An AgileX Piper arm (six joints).
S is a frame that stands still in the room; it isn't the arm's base.
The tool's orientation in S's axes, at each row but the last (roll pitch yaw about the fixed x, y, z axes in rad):
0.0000 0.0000 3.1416
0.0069 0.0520 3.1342
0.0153 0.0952 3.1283
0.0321 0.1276 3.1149
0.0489 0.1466 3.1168
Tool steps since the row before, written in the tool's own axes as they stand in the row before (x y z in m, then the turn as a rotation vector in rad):
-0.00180 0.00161 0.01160 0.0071 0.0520 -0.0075
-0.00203 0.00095 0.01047 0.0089 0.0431 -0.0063
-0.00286 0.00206 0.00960 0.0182 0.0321 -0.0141
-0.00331 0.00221 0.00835 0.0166 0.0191 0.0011
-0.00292 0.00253 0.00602 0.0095 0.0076 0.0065
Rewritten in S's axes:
0.00180 -0.00161 0.01160 -0.0071 -0.0520 -0.0075
0.00148 -0.00089 0.01057 -0.0089 -0.0431 -0.0065
0.00191 -0.00194 0.00986 -0.0173 -0.0321 -0.0153
0.00216 -0.00200 0.00877 -0.0172 -0.0186 -0.0004
0.00194 -0.00228 0.00650 -0.0106 -0.0070 0.0054

